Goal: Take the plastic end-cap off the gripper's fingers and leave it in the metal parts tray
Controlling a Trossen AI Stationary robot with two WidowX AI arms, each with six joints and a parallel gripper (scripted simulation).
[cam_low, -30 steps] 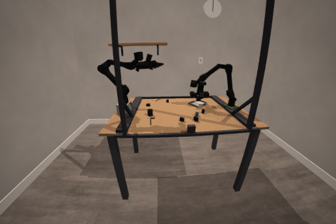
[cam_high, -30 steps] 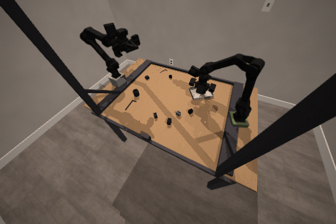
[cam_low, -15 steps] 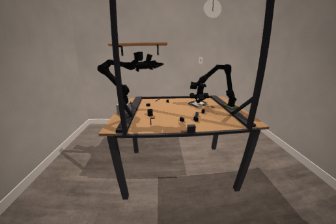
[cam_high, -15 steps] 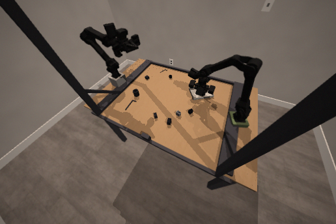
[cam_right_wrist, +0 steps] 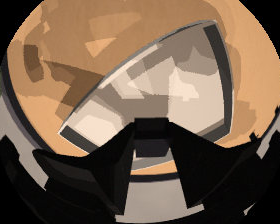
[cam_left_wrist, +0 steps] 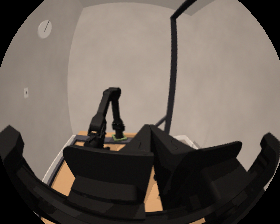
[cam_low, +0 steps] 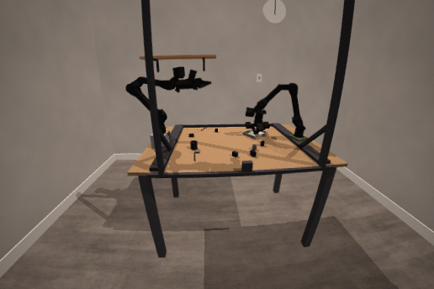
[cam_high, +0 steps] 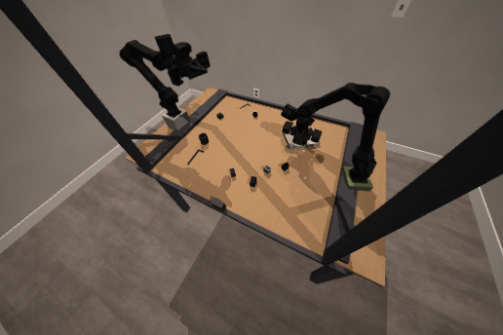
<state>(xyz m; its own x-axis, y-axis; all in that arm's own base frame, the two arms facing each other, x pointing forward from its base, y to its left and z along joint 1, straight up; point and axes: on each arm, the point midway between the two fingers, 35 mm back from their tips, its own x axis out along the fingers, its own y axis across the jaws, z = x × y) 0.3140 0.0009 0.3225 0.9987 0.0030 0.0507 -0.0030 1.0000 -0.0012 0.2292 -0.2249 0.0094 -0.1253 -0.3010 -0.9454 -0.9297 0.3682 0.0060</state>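
Right now my right hand is 2 cm short of the plastic end-cap and 2 cm above it. The rest, counted from my right hand: metal parts tray: 2 cm ahead, 4 cm below; cylinder: 20 cm behind, 49 cm to the left, 2 cm below.
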